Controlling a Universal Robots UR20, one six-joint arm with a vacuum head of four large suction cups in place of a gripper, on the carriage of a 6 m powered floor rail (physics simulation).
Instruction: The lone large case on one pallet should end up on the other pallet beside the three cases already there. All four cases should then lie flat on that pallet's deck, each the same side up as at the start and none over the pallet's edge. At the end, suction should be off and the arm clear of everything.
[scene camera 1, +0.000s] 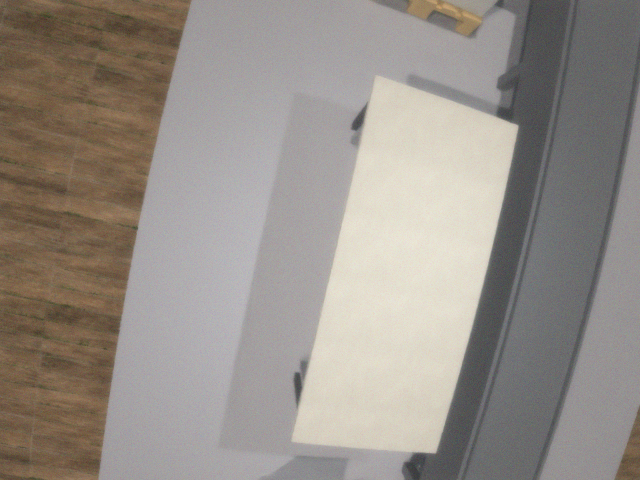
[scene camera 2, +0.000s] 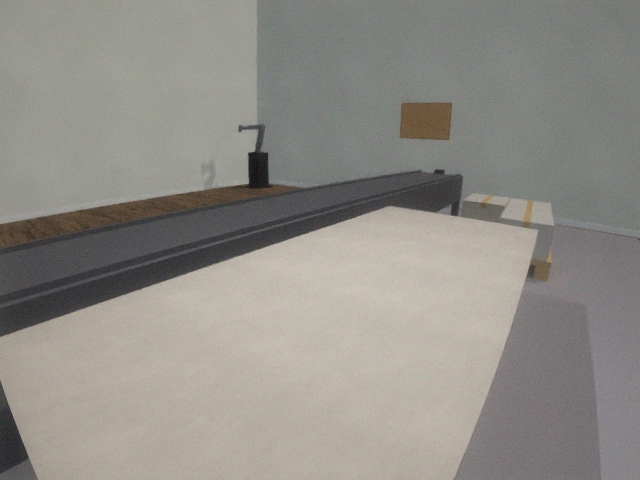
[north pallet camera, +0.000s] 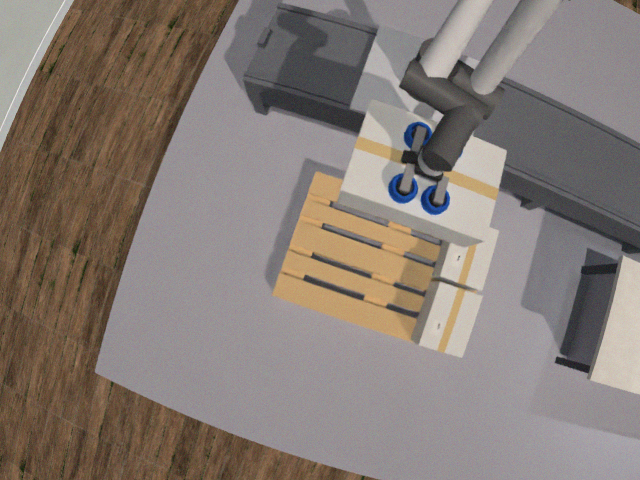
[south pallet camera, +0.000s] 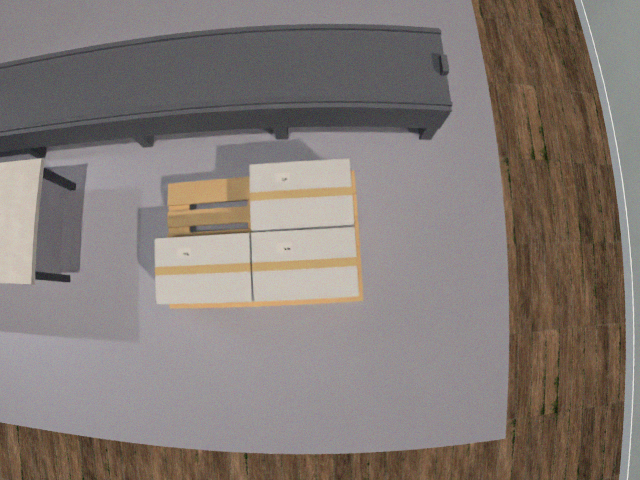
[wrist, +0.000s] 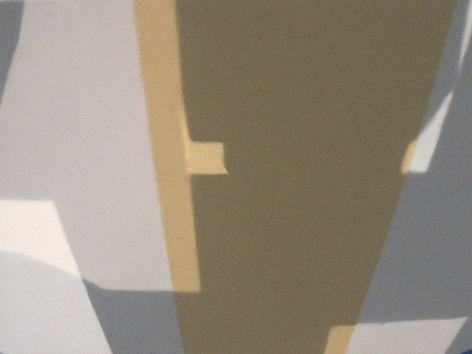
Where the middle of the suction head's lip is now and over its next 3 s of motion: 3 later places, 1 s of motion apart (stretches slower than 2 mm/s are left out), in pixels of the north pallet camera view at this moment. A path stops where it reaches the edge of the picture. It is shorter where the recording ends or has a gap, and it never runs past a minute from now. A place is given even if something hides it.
The suction head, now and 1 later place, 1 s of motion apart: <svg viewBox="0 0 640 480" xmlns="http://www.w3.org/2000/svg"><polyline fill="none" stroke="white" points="426,167 529,209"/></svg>
